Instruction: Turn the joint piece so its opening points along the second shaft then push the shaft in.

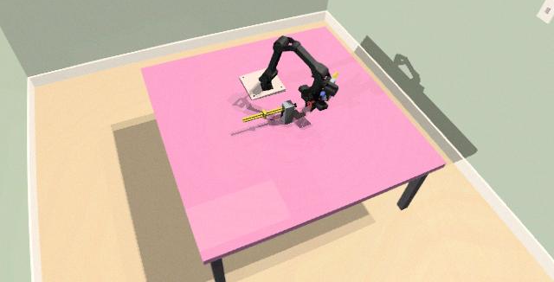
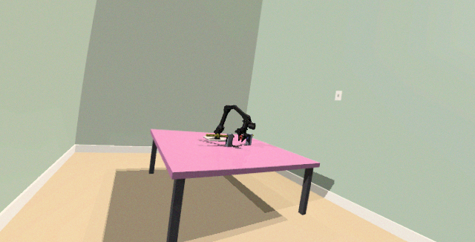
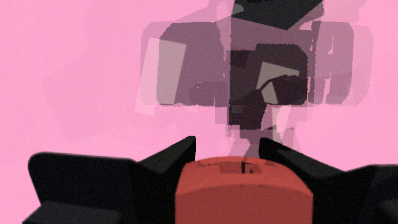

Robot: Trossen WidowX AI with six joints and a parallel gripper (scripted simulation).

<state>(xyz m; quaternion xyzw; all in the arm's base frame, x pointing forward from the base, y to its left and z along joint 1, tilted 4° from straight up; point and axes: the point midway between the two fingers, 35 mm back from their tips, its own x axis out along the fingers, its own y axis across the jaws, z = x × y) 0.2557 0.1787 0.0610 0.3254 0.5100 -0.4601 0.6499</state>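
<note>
Right now my gripper tip is 10 mm past the red square joint piece, 20 mm to the right of it and 40 mm below it.
</note>
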